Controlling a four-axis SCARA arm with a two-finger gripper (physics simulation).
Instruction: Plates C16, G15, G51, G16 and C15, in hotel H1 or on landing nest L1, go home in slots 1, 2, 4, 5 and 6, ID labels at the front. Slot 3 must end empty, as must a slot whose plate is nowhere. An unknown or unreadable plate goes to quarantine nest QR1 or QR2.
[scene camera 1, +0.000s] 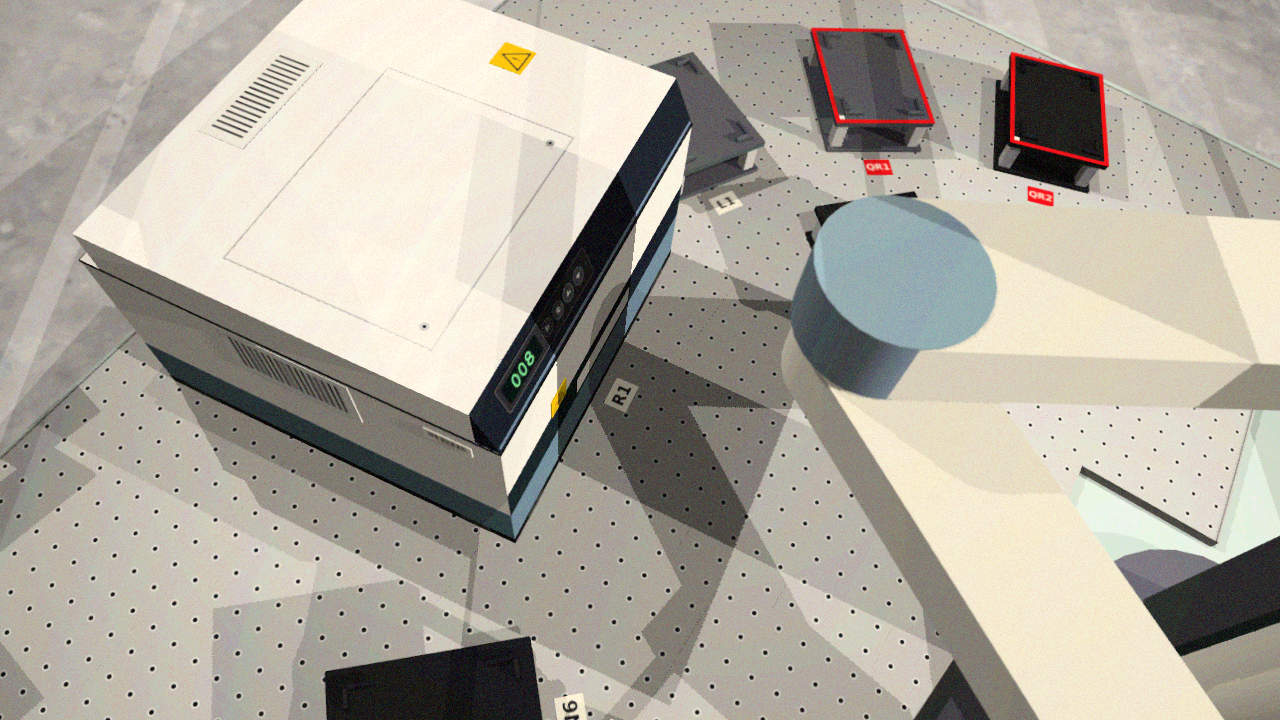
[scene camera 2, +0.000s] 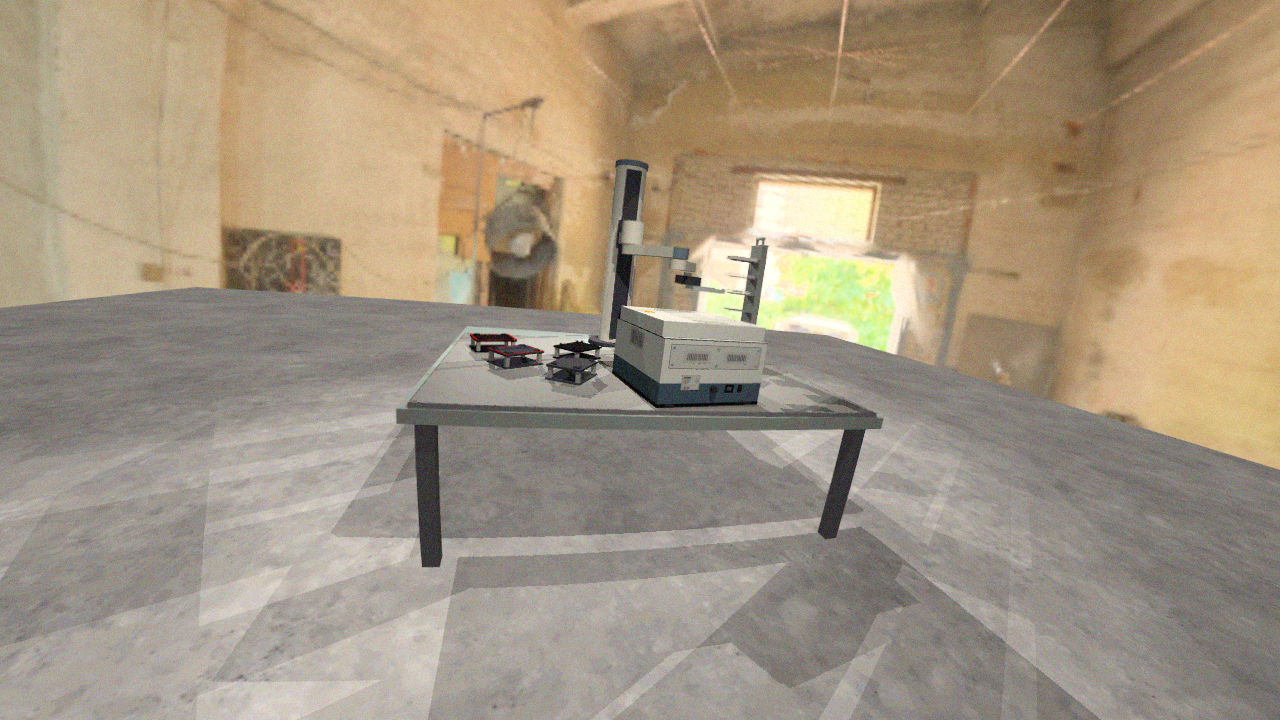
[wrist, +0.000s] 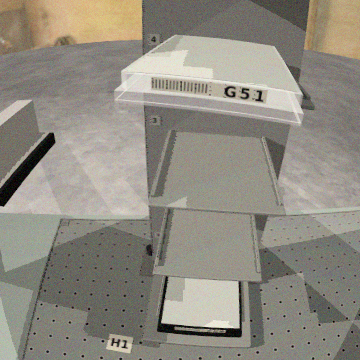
Observation:
In view: a hotel base (wrist: 149, 333) and a grey upright (scene camera 2: 751, 304).
The grey upright also shows in the wrist view (wrist: 286, 32).

